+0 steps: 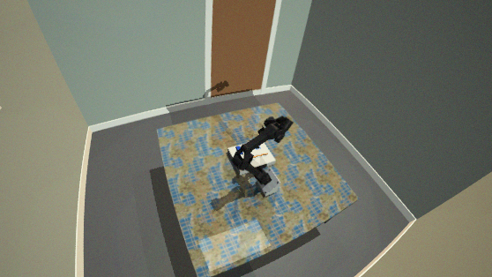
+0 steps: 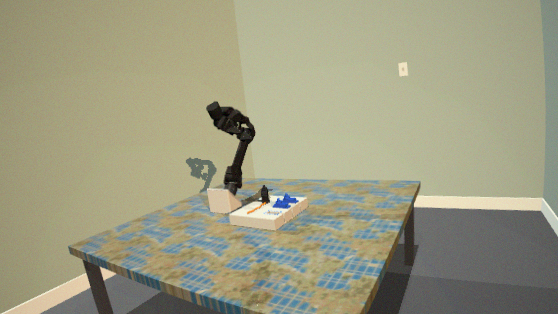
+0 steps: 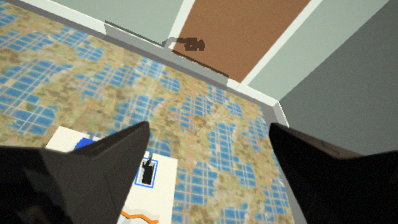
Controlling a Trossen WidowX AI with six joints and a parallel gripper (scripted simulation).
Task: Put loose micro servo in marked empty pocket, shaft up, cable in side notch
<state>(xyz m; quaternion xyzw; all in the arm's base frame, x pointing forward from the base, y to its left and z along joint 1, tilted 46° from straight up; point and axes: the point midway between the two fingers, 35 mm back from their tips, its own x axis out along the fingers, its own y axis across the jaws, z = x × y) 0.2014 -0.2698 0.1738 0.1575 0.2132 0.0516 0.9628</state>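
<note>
My gripper tip is now 360 mm above the white deck, 60 mm to the right of it and 10 mm past it.
</note>
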